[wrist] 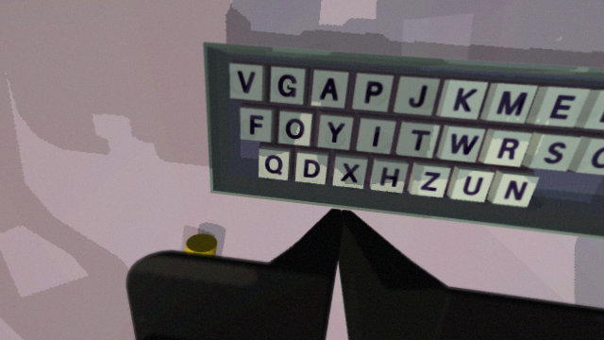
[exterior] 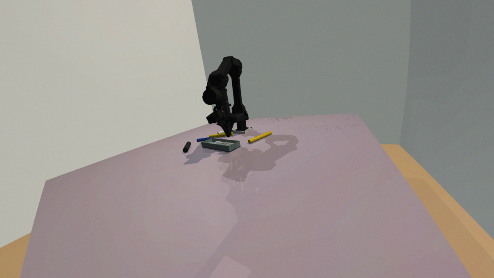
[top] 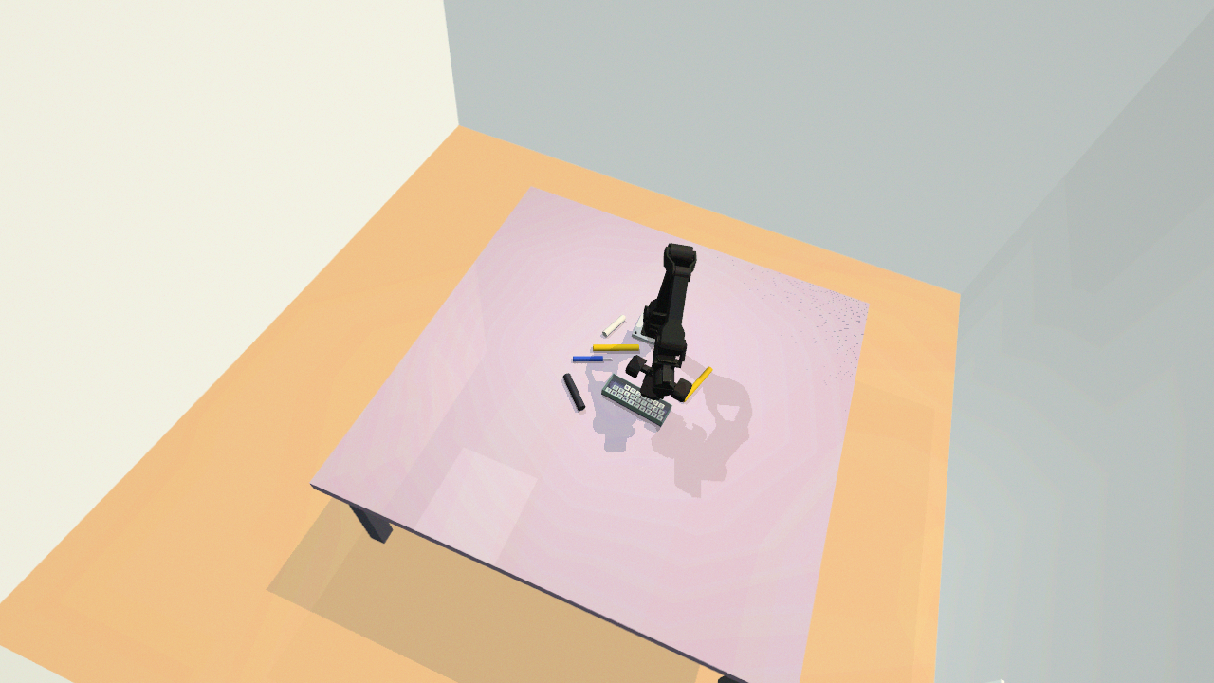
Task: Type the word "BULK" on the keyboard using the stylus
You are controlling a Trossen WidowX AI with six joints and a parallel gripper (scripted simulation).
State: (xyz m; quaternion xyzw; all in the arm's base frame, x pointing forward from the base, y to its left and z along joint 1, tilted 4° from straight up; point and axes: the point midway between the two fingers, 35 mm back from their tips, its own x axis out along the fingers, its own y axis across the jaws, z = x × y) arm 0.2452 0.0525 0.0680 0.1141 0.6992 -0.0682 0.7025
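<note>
Now: gripper tip 9 cm past the blue stylus, 19 cm to the left of it and 3 cm above it. The rest, counted from my gripper tip: black cylinder: 5 cm ahead, 23 cm to the right, 3 cm below; then white cylinder: 23 cm behind, 18 cm to the right, 3 cm below; then grey stylus tip: 10 cm behind, 16 cm to the right, 3 cm below.
</note>
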